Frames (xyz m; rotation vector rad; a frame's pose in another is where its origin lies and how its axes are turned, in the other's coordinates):
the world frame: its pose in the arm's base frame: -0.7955 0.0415 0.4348 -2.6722 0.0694 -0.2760
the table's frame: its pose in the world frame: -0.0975 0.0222 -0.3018 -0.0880 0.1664 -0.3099
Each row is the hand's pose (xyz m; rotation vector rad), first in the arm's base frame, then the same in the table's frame.
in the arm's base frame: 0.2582 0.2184 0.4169 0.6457 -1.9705 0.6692
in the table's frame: 1.0049 0.0922 0.7841 -1.9612 0.8250 1.8717
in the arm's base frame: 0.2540 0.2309 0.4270 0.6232 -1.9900 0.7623
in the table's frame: 1.0072 0.0768 0.7783 -1.9169 0.9351 1.8672
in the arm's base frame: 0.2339 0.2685 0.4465 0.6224 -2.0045 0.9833
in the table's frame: 1.0026 0.0315 0.7673 -1.7900 1.1566 1.8060
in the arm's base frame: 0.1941 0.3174 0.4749 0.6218 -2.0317 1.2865
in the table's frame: 0.9858 -0.0319 0.7453 -1.5704 1.4305 1.7279
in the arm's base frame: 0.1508 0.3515 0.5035 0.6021 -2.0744 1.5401
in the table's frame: 0.9642 -0.0825 0.7167 -1.3472 1.6399 1.6842
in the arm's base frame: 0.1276 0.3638 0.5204 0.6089 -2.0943 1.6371
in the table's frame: 0.9526 -0.1046 0.6978 -1.2462 1.7030 1.6661
